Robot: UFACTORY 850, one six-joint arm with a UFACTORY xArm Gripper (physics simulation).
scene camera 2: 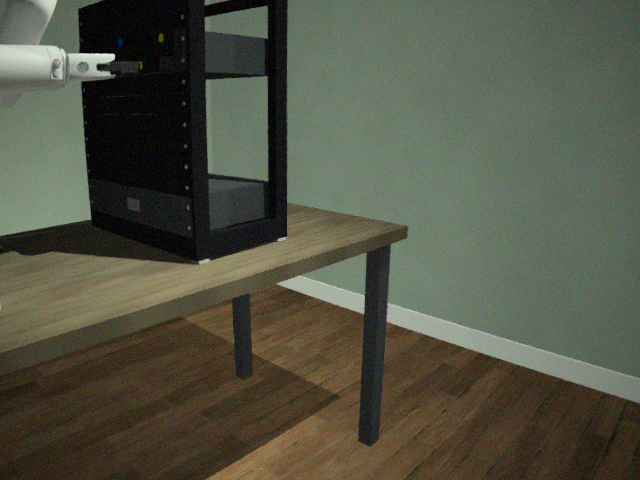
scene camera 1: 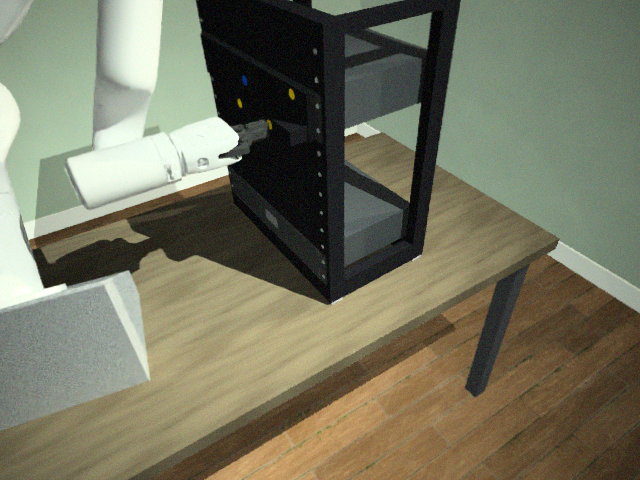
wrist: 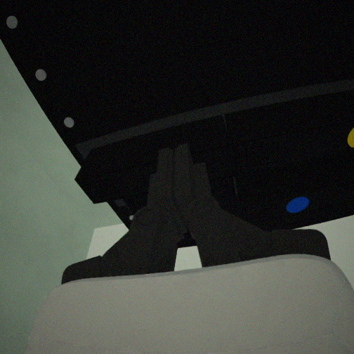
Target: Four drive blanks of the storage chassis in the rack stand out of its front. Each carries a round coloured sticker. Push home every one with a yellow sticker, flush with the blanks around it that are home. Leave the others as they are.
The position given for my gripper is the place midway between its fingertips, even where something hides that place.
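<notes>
There's a rack (scene camera 1: pixel 310 77) here, and I can see that same rack (scene camera 2: pixel 146 155) from another camera, with the wrist view giving me the rack (wrist: pixel 256 97) too. As for my gripper (scene camera 1: pixel 267 128), it's visible there as well, and I get the gripper (scene camera 2: pixel 138 69) again from scene camera 2 and the gripper (wrist: pixel 180 165) from the wrist.
</notes>
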